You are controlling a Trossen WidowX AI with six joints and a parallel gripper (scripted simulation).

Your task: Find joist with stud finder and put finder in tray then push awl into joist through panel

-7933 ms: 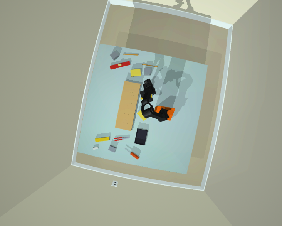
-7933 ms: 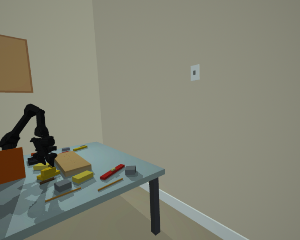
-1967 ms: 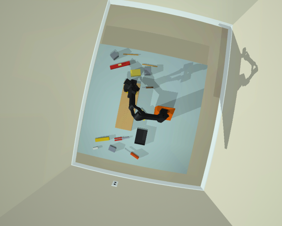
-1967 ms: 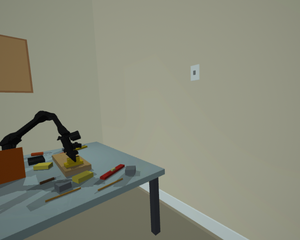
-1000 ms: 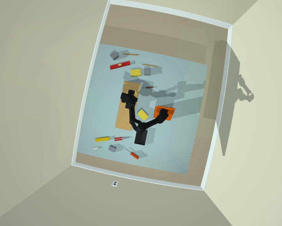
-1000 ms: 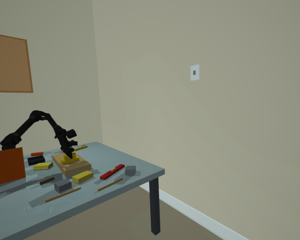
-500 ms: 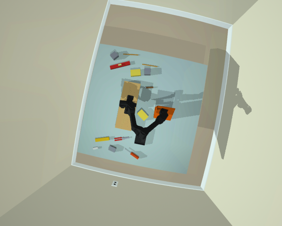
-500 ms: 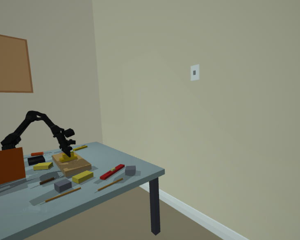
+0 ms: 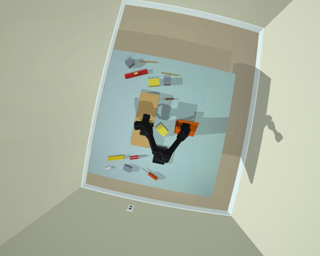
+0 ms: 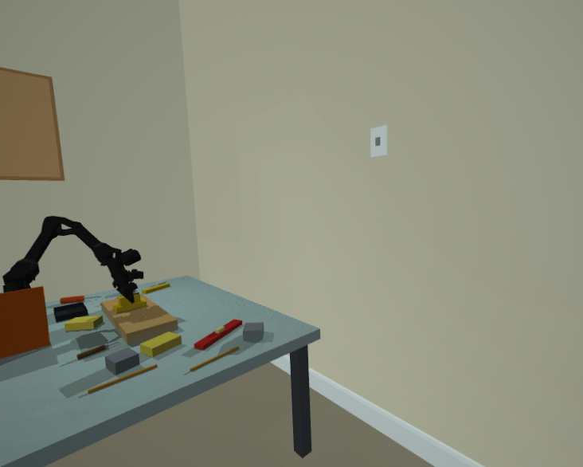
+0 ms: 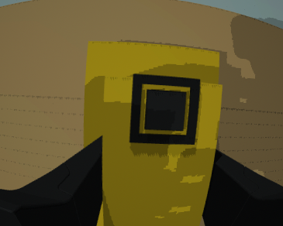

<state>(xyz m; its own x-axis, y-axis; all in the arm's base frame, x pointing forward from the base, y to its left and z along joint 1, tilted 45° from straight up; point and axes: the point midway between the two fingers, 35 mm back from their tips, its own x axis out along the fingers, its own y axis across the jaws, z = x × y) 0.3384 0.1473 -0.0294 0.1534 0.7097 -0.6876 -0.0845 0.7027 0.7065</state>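
The dark tray is 24 cm to the left of my gripper tip, 23 cm behind it and 5 cm below it. Also, from my gripper tip: awl (30 cm to the right, 14 cm behind, 6 cm below); then yellow bar (39 cm to the left, 18 cm ahead, 6 cm below); then yellow stud finder (2 cm above, 1 cm ahead).
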